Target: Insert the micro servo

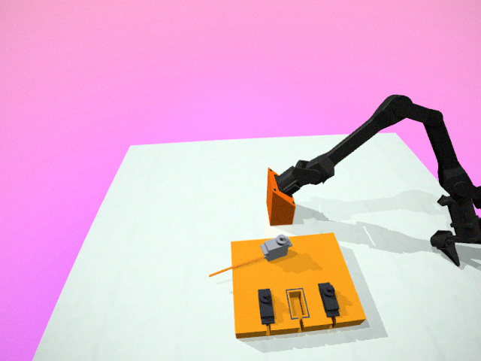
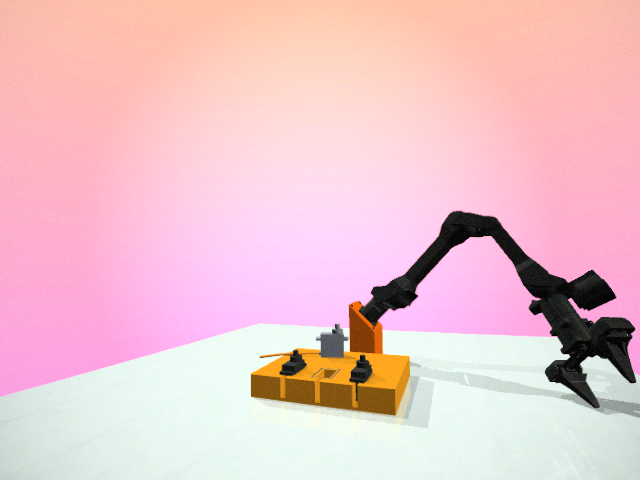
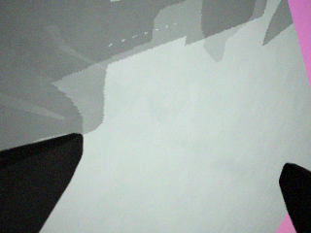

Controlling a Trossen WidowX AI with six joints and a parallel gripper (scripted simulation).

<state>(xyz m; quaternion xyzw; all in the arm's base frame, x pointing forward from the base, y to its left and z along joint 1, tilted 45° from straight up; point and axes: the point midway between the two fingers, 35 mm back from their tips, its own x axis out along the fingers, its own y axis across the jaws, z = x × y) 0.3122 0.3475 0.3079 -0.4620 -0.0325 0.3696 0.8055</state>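
Now: gripper tip 12 cm past the orange deck, 51 cm to the left of it and 2 cm above it.
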